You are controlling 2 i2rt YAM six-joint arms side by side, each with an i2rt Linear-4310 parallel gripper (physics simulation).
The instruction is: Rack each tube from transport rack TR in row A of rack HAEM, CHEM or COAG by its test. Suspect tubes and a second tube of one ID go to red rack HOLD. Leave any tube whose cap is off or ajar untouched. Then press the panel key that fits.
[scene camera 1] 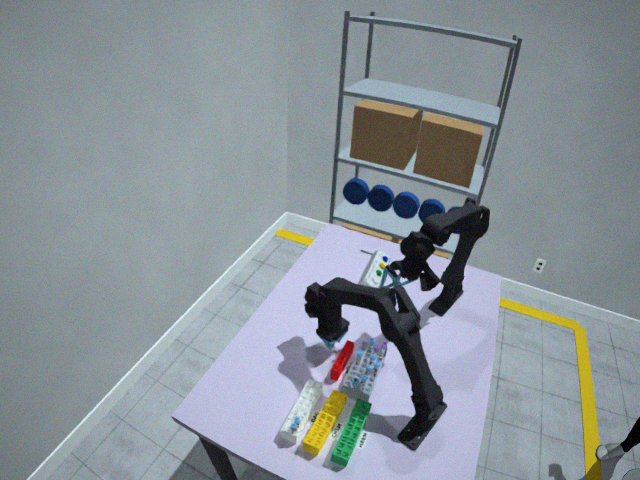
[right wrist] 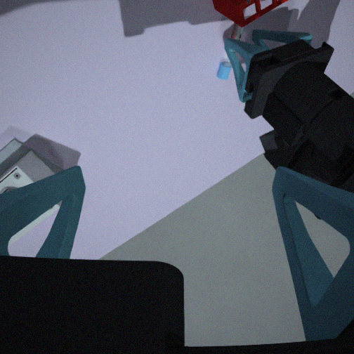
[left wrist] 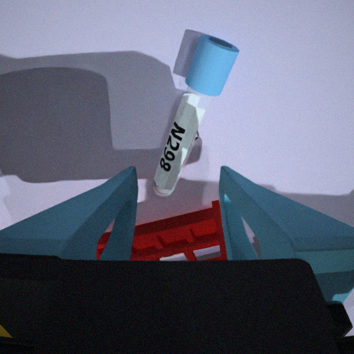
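Seen in the pictures: left gripper, fingertip midpoint: [scene camera 1: 333, 345]; left arm's base, origin of the base link: [scene camera 1: 423, 422]; right arm's base, origin of the base link: [scene camera 1: 446, 300].
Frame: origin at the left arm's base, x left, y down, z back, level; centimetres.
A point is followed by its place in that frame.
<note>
A tube [left wrist: 176, 145] with a light-blue cap, labelled N298, appears to lie on the table beside the red rack [scene camera 1: 342, 360] {x 1.7, y -5.7, z -32.3 cm} [left wrist: 202, 231] [right wrist: 243, 11]; its cap [right wrist: 223, 71] shows in the right wrist view. My left gripper [scene camera 1: 329, 345] {x -3.5, y -1.9, z -40.2 cm} [left wrist: 178, 176] [right wrist: 239, 37] is partly open and empty, above the tube's lower end. My right gripper [scene camera 1: 394, 281] {x -21.0, y -22.0, z -33.5 cm} [right wrist: 178, 176] is wide open and empty near the key panel [scene camera 1: 377, 268] {x -41.3, y -7.4, z -49.5 cm}. The grey transport rack [scene camera 1: 355, 391] {x 7.8, y -5.2, z -21.9 cm} holds several light-blue and purple-capped tubes. The white COAG rack [scene camera 1: 309, 398] {x 19.4, y -5.7, z -30.3 cm} holds light-blue-capped tubes at its near end. Yellow CHEM [scene camera 1: 325, 421] {x 21.9, y -5.6, z -21.7 cm} and green HAEM [scene camera 1: 351, 431] {x 19.4, y -5.7, z -14.1 cm} stand beside it.
The left arm [scene camera 1: 408, 351] {x 1.6, y -28.4, z -12.6 cm} arches over the table by the transport rack. The right arm [scene camera 1: 460, 258] {x -50.9, y -24.6, z -20.8 cm} stands farther back. A shelf unit [scene camera 1: 338, 118] with cardboard boxes [scene camera 1: 386, 135] and blue round items [scene camera 1: 380, 197] is behind the table [scene camera 1: 248, 372] {x 24.1, y 0.0, z -53.3 cm}.
</note>
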